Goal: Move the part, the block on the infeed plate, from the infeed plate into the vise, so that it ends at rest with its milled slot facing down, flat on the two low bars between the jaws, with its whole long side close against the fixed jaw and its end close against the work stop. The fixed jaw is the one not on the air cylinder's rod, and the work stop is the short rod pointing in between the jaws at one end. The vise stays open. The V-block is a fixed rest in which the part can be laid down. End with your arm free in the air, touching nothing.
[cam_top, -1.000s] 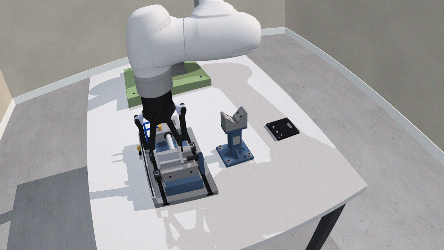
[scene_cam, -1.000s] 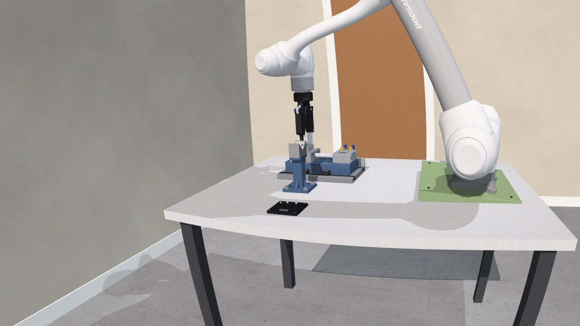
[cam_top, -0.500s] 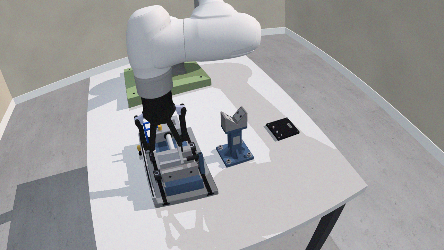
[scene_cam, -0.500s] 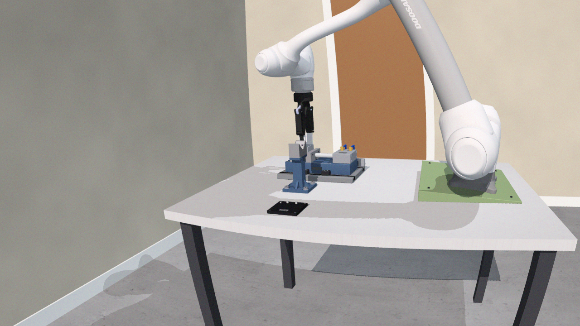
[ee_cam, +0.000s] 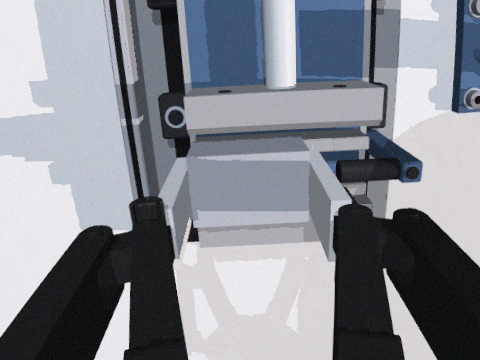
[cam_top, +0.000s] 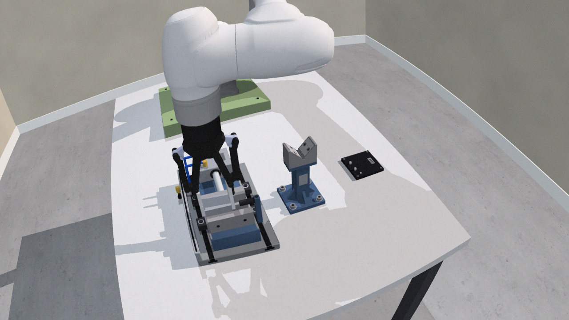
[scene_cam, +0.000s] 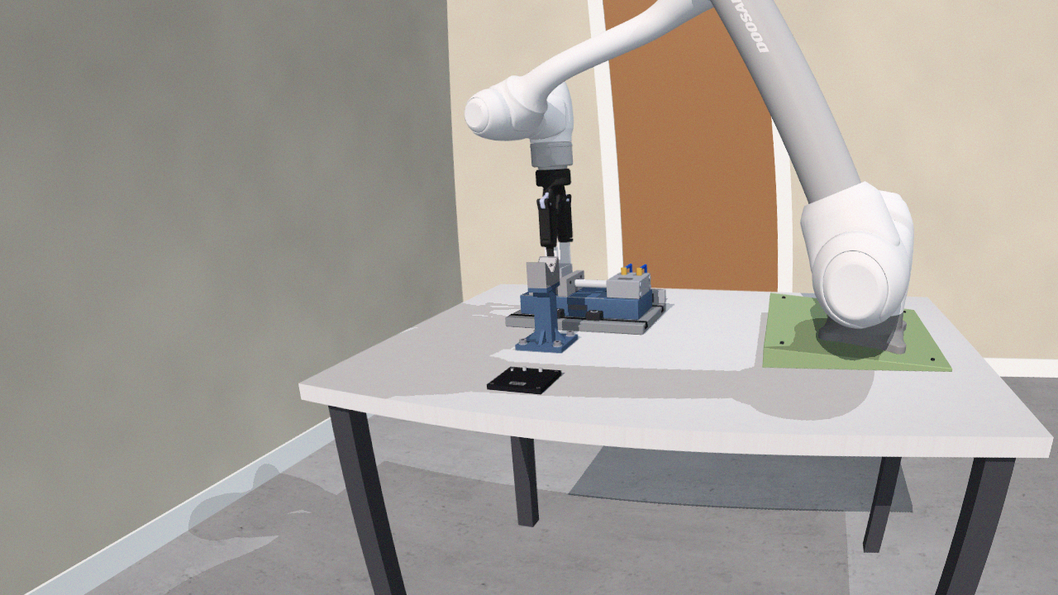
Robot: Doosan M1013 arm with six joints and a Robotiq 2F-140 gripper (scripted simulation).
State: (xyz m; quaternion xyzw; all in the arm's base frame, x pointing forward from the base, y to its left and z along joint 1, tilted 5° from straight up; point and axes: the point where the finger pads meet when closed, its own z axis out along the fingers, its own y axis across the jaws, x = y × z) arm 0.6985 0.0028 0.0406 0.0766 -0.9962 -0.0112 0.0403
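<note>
My gripper is now 30 mm above the part. Also, from my hand: work stop (70 mm to the left, 30 mm below, 10 mm behind); then fixed jaw (40 mm below, 30 mm ahead, 20 mm to the left); then moving jaw (40 mm below, 40 mm behind, 10 mm to the left).
</note>
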